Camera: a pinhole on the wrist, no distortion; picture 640 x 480 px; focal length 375.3 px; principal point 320.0 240.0 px. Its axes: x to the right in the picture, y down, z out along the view. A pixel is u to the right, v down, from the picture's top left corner.
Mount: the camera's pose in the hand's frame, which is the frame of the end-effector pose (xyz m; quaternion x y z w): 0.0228 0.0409 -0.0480 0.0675 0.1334 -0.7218 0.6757
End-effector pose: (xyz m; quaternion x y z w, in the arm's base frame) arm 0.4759 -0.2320 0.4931 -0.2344 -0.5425 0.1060 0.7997
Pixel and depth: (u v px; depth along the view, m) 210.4 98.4 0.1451
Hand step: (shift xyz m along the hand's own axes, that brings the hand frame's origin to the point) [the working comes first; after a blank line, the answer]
In the camera's frame: -0.0424 -0.0547 0.1451

-0.0163 0.0431 0.1079
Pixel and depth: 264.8 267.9 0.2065
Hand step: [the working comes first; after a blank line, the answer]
In the camera's frame: -0.0304 0.0154 0.2065

0.0575 0.0106 0.1561
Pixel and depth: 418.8 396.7 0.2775
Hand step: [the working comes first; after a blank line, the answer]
In the camera's frame: 0.0731 0.1159 0.2775

0.1552 -0.1137 0.1851
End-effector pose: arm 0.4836 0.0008 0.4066 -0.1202 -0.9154 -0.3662 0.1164
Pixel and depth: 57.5 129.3 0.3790
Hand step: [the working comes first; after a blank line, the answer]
In the camera's frame: -0.2651 -0.1118 0.3790

-0.0363 0.1929 0.3990
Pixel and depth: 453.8 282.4 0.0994
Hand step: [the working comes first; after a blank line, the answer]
In the camera's frame: 0.0354 0.0112 0.0994

0.0394 -0.0218 0.0360
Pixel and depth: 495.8 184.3 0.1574
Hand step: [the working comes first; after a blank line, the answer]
In the camera's frame: 0.0737 -0.0234 0.1574

0.0069 -0.0732 0.0843
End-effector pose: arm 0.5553 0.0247 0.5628 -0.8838 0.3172 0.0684 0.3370
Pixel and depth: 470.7 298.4 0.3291
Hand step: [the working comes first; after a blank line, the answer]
In the camera's frame: 0.1321 0.0512 0.3291

0.0907 -0.1817 0.2245
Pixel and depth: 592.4 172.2 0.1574
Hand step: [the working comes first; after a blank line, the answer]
In the camera's frame: 0.1142 -0.0284 0.1574

-0.0013 -0.1117 0.0735
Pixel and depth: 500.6 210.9 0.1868
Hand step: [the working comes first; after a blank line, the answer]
In the camera's frame: 0.0899 -0.0145 0.1868

0.0169 -0.0974 0.1070
